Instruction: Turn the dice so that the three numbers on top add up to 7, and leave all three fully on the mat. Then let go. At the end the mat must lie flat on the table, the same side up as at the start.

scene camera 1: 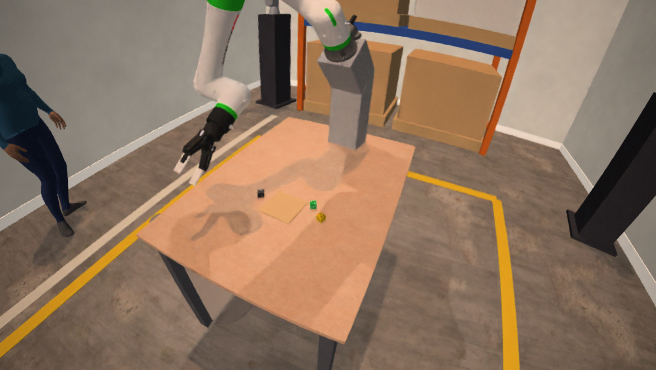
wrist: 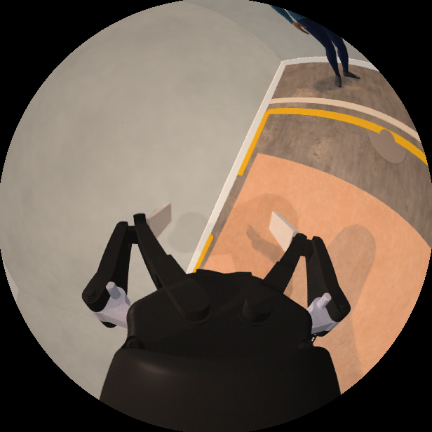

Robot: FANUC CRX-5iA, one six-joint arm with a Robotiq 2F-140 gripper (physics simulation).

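Seen in the pictures: gripper, fingertip midpoint: (scene camera 1: 185,178); arm's base, origin of the base link: (scene camera 1: 341,49).
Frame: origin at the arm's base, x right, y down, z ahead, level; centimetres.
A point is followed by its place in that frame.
Observation:
A tan square mat (scene camera 1: 284,207) @(x -9.6, y 51.7, z 49.0 cm) lies flat on the table. A black die (scene camera 1: 261,193) @(x 1.9, y 49.9, z 50.0 cm) is on the table off the mat's back left side. A green die (scene camera 1: 313,205) @(x -18.7, y 50.1, z 42.6 cm) is on the table just right of the mat. A yellow die (scene camera 1: 321,217) @(x -25.2, y 49.6, z 46.6 cm) sits a little in front of the green one, also off the mat. The numbers on top are too small to read. My gripper (scene camera 1: 188,176) @(x 12.0, y 33.1, z 75.3 cm) (wrist: 221,215) is open and empty, up in the air at the table's left side, left of the dice and mat. The dice and mat do not show in the wrist view.
The wooden table (scene camera 1: 310,280) @(x -37.4, y 52.0, z 69.3 cm) (wrist: 320,192) carries the grey robot pedestal (scene camera 1: 348,110) @(x -2.2, y 30.9, z -7.7 cm) at its back. A person (scene camera 1: 30,130) (wrist: 330,42) stands on the floor to the left. Boxes (scene camera 1: 445,97) stand at a rack behind. The arm's shadow falls across the table.

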